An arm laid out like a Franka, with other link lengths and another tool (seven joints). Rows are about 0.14 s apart.
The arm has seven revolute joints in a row. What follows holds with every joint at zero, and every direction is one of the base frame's. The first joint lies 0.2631 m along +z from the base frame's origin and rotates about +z. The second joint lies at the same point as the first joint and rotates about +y. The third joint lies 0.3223 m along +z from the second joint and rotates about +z. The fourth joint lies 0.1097 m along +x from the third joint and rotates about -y. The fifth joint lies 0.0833 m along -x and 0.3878 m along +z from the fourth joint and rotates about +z. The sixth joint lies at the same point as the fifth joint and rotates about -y. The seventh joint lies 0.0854 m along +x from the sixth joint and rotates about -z. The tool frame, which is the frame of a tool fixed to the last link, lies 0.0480 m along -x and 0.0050 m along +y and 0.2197 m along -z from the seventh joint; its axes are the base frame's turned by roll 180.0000, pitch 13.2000 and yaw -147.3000 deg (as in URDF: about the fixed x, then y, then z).
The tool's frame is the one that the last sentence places.
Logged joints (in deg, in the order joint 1, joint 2, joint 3, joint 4, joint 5, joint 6, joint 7), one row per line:
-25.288 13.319 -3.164 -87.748 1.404 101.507 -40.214
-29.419 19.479 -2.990 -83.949 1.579 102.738 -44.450
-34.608 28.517 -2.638 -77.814 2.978 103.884 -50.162
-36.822 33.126 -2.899 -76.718 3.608 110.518 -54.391
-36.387 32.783 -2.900 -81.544 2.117 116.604 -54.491
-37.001 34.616 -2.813 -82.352 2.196 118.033 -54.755
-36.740 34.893 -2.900 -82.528 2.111 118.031 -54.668
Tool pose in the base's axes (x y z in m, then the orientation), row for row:
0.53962 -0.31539 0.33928 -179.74 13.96 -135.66
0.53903 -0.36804 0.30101 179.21 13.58 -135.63
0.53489 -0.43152 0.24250 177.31 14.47 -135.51
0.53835 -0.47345 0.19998 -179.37 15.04 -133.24
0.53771 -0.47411 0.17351 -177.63 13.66 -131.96
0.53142 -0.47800 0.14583 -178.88 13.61 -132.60
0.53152 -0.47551 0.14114 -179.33 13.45 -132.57
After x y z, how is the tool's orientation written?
As angles about the fixed x, y, z axes (roll, pitch, yaw), in degrees.
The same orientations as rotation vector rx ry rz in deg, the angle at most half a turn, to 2 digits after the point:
-62.91 154.50 7.36
-63.38 155.05 8.60
-63.77 154.59 11.67
-65.67 152.20 7.85
-67.39 152.24 4.97
-66.93 152.96 6.51
-67.17 153.19 7.04

